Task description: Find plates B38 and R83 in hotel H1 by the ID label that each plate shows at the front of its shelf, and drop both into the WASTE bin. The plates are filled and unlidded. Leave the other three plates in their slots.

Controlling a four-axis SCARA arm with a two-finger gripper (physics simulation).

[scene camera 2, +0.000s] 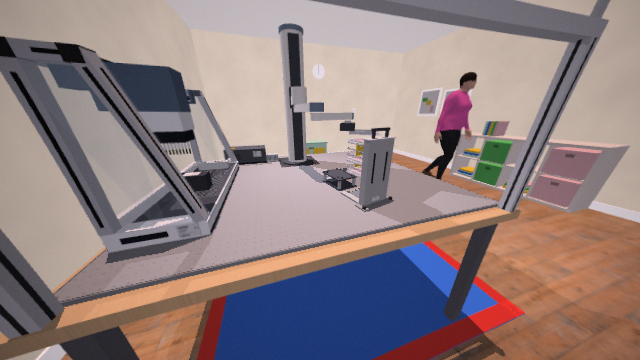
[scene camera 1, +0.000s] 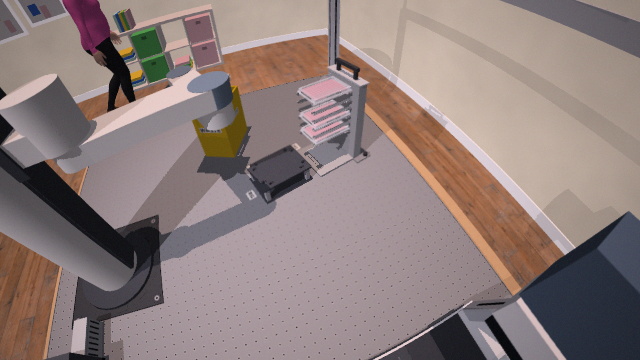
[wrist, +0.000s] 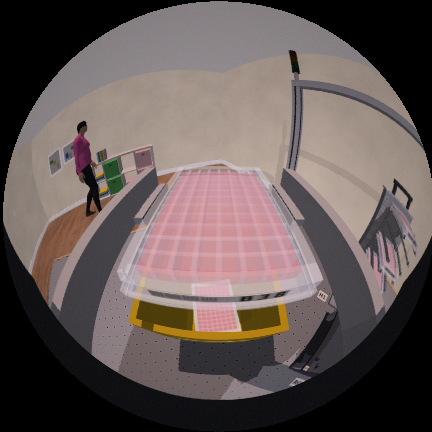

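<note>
My gripper is shut on plate B38, a clear unlidded plate with pink wells; its label B38 faces the wrist camera. It is level above the yellow WASTE bin. Below it in the wrist view, another pink-filled plate shows inside the bin; its label cannot be read. In scene camera 1 the arm hides the gripper and the bin's mouth. Hotel H1 stands right of the bin in scene camera 1, with three pink plates on its shelves, one at the top and two lower down.
A low black stand lies between bin and hotel. The arm's column stands on the table. A framed machine is at the left in scene camera 2. A person is beyond the table.
</note>
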